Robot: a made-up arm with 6 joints.
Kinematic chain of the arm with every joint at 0, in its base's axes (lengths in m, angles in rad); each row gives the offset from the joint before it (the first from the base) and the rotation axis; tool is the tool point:
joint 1: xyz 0 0 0.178 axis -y
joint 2: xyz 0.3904 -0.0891 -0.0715 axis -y
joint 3: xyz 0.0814 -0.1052 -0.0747 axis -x
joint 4: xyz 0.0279 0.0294 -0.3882 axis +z
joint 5: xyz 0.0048 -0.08 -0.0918 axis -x
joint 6: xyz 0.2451 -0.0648 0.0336 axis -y
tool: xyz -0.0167 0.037 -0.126
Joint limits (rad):
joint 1: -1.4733..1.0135
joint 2: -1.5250..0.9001
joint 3: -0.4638..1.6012
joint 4: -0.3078..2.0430
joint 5: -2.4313..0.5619
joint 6: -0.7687..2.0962
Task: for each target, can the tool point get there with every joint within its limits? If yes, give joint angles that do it. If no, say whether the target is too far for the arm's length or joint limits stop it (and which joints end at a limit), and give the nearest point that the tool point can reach.
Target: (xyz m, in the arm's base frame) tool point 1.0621 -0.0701 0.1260
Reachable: yes | joints 0.2079 0.5825 -0.2730 -0.0839 -2.1866 0.6756
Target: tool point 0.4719 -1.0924 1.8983
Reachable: no: too far | nearest point 0.4646 -0.6618 1.0662 | short by 0.937 m
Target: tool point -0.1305 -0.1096 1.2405
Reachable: no: joint limits stop it (at a limit: joint 1, joint 2, joint 3, joint 6) | nearest point 0.0926 -0.5868 0.9123 | short by 0.621 m
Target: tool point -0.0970 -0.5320 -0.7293
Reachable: yes | joints -0.9700 -0.0145 0.7383 0.5894 -0.1541 -0.4724
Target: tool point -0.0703 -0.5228 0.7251
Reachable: no: joint limits stop it (at a limit: joint 1, joint 2, joint 3, joint 4, joint 6) | nearest point -0.0210 -0.6092 0.8099 | short by 0.131 m
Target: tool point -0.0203 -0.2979 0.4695
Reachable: no: joint limits stop it (at a limit: joint 1, joint 2, joint 4) | nearest point -0.0960 -0.2946 0.4392 | short by 0.082 m
